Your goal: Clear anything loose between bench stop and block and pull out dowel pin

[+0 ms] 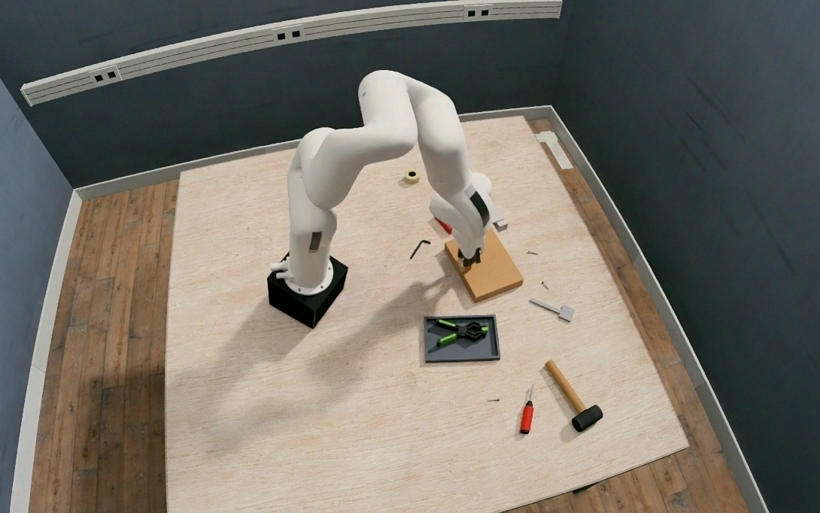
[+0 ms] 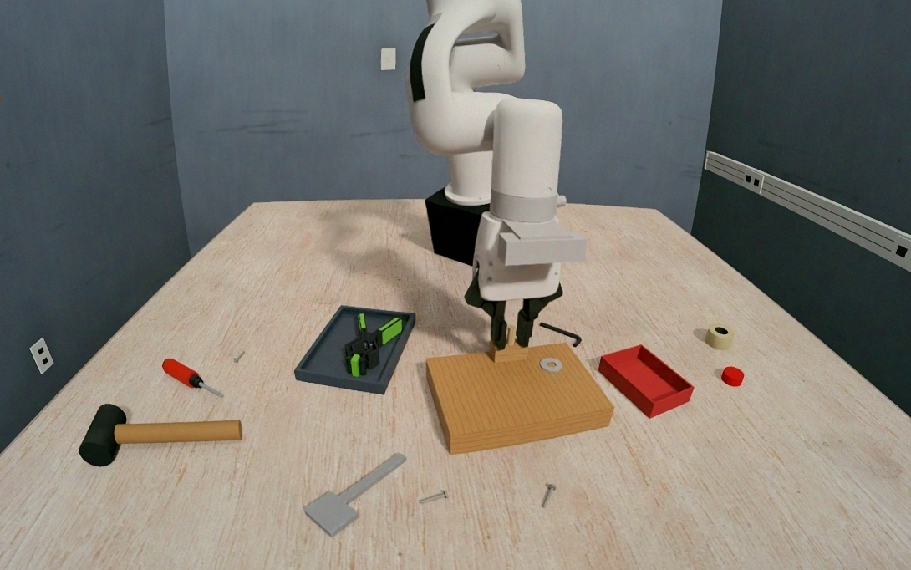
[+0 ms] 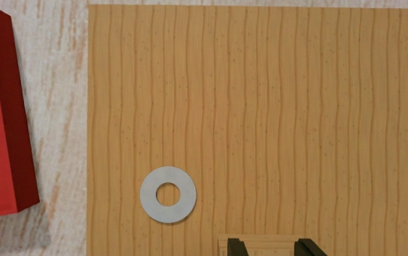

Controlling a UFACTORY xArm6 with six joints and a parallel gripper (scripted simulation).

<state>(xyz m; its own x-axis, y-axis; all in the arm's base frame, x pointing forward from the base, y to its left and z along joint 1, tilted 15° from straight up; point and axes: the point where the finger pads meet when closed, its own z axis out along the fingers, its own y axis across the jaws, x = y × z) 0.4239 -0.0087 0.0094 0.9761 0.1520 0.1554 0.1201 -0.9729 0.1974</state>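
Now: hand 2 cm above the dowel pin. The rest, counted from my hand: small wooden block (3 cm below); then hex key (9 cm behind, 12 cm to the left, 7 cm below); then washer (2 cm ahead, 5 cm to the left, 4 cm below).
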